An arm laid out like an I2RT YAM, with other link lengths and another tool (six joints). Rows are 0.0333 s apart.
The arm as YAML. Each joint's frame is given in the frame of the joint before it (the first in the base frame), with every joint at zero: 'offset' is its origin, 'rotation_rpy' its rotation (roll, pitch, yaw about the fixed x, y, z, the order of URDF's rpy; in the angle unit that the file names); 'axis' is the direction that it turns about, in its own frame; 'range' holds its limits. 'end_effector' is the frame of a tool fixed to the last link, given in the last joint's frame.
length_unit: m
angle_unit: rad
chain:
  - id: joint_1
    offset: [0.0, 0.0, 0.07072]
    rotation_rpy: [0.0, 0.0, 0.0]
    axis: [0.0, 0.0, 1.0]
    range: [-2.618, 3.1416]
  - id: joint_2
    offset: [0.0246, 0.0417, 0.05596]
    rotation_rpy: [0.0, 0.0, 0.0]
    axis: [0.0, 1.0, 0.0]
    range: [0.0, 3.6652]
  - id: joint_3
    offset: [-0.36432, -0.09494, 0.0]
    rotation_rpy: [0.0, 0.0, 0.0]
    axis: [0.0, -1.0, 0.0]
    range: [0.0, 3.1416]
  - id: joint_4
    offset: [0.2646, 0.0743, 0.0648]
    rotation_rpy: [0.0, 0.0, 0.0]
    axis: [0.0, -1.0, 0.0]
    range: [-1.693, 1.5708]
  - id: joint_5
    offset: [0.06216, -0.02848, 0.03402]
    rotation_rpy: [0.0, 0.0, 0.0]
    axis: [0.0, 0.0, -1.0]
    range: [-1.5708, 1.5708]
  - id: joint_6
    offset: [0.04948, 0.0, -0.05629]
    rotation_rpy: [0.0, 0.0, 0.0]
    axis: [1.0, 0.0, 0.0]
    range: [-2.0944, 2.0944]
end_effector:
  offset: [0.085, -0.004, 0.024]
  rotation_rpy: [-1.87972, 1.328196, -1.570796]
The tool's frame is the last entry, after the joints.
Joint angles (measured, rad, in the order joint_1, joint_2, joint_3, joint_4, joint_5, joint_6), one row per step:
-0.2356 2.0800 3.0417 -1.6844 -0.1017 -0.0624
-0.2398 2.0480 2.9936 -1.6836 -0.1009 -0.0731
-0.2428 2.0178 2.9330 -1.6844 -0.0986 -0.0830
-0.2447 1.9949 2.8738 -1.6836 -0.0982 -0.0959
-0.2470 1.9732 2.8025 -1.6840 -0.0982 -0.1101
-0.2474 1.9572 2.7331 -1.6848 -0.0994 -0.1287
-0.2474 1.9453 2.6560 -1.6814 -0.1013 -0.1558
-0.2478 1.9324 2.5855 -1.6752 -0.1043 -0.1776
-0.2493 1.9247 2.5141 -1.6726 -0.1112 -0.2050
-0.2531 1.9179 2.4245 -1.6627 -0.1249 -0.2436
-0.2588 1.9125 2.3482 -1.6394 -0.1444 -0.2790
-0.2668 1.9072 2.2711 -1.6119 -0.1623 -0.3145
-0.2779 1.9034 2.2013 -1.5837 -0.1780 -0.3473
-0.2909 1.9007 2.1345 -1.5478 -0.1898 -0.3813
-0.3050 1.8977 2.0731 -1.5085 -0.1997 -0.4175
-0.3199 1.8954 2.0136 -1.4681 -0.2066 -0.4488
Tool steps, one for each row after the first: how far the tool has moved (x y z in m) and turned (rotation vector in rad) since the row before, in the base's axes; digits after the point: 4 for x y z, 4 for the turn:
-0.0083 0.0002 0.0017 -0.0049 0.0158 0.0023
-0.0065 0.0002 -0.0028 -0.0013 0.0314 0.0021
-0.0035 0.0003 -0.0056 -0.0008 0.0355 0.0069
-0.0025 0.0000 -0.0097 0.0026 0.0495 0.0081
-0.0008 0.0007 -0.0119 0.0023 0.0534 0.0147
0.0012 0.0006 -0.0154 0.0005 0.0608 0.0229
-0.0001 0.0008 -0.0133 0.0031 0.0499 0.0194
0.0003 0.0009 -0.0162 0.0070 0.0582 0.0256
0.0010 0.0009 -0.0211 0.0127 0.0673 0.0367
0.0022 0.0005 -0.0171 0.0154 0.0403 0.0342
0.0015 -0.0006 -0.0176 0.0149 0.0362 0.0311
0.0008 -0.0023 -0.0164 0.0138 0.0296 0.0244
0.0013 -0.0038 -0.0160 0.0085 0.0204 0.0224
0.0010 -0.0045 -0.0145 0.0044 0.0113 0.0228
0.0004 -0.0053 -0.0146 0.0030 0.0101 0.0165

